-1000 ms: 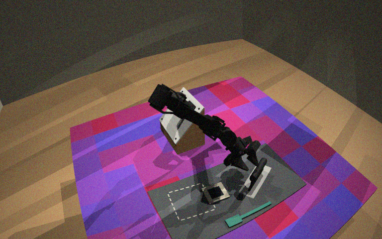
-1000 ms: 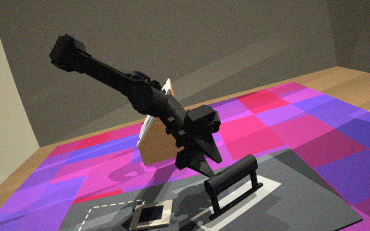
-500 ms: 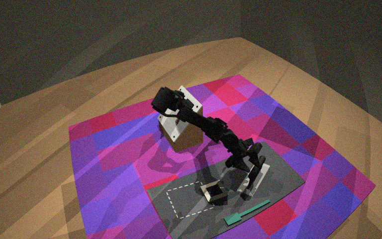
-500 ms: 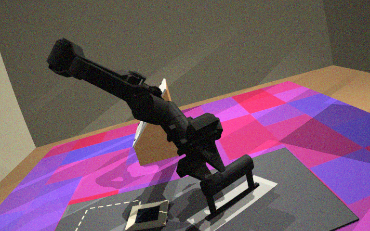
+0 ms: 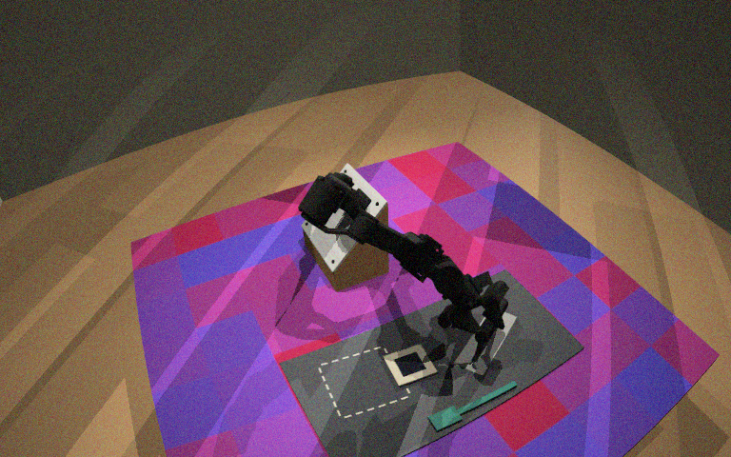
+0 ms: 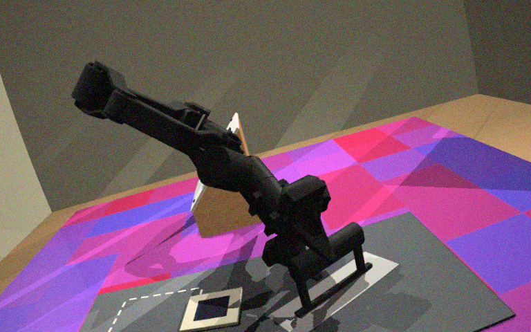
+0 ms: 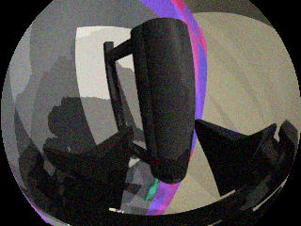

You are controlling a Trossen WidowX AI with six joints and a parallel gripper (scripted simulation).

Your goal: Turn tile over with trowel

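Now: gripper tip 12 cm to the left of the grey mat, 8 cm above it and 3 cm past it. Also, from my gripper tip: tile 18 cm to the right, 6 cm behind, 5 cm below; green trowel 14 cm to the right, 11 cm ahead, 5 cm below.
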